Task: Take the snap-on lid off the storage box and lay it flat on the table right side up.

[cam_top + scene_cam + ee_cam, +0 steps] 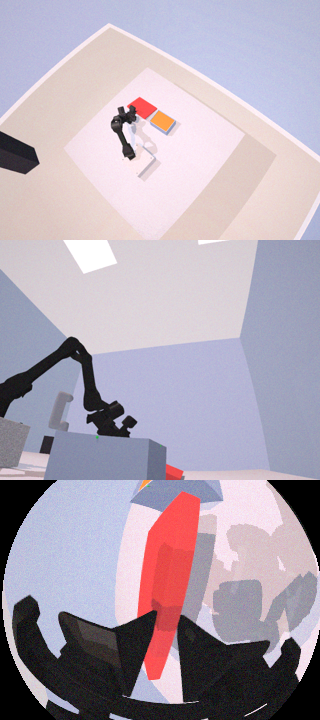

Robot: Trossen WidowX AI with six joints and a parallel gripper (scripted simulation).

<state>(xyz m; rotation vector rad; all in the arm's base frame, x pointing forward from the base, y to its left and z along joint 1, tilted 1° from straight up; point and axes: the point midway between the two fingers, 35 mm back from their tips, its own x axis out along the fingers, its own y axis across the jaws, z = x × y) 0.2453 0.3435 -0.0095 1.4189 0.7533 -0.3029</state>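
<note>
My gripper tip is 8 cm short of the red lid, 2 cm to the right of it and 3 cm above it. Round my gripper tip: storage box 14 cm ahead, 24 cm to the right, 2 cm below.
</note>
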